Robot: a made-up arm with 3 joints. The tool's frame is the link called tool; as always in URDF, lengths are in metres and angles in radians.
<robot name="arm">
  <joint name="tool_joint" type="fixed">
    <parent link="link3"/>
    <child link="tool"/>
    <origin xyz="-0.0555 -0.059 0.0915" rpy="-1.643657 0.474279 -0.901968"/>
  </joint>
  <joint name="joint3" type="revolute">
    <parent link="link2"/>
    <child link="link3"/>
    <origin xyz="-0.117 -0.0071 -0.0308"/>
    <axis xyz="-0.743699 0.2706 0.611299"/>
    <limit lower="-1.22" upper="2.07"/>
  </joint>
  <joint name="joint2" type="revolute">
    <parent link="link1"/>
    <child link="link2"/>
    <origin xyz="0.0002 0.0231 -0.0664"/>
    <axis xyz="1 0 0"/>
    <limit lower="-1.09" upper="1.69"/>
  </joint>
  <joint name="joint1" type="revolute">
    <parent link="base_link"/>
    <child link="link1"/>
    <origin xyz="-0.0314 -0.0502 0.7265"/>
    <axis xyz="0 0 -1"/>
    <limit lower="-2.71" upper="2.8"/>
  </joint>
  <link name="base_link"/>
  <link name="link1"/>
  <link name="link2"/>
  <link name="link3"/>
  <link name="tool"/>
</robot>
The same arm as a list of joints. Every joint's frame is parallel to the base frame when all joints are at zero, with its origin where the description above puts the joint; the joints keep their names.
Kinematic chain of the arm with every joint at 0, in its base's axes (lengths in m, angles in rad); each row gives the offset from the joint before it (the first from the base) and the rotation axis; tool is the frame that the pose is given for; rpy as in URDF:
joint1: xyz -0.0314 -0.0502 0.7265 axis -z
joint2: xyz 0.0002 0.0231 -0.0664 axis +x
joint3: xyz -0.1170 -0.0071 -0.0308 axis -0.743699 0.2706 0.611299
tool: xyz -0.0555 -0.0590 0.0915 rpy -1.6437 0.4743 -0.9020
Joint limits (rad, base to tool): -2.7100..2.8000 -1.0900..1.6900 -1.2200..2.0700

